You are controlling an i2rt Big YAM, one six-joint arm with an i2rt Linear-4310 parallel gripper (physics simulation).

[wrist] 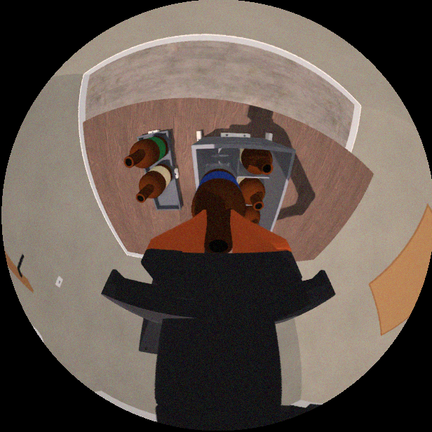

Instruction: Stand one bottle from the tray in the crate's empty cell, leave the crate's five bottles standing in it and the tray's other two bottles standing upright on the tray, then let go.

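My gripper is shut on the neck of a brown bottle with a blue band, in the middle of the wrist view. The bottle is in front of the grey crate and hides part of it; how high its base is cannot be told. An empty cell shows at the crate's far left, just beyond the blue band. Three brown bottles show in the crate's right column; the rest is hidden. On the grey tray at the left stand a green-banded bottle and a cream-banded bottle.
The crate and tray are on a brown wooden table, with a gap between them. A pale raised border runs around the far and left sides. The arm's dark shadow falls right of the crate. An orange-brown panel is far right.
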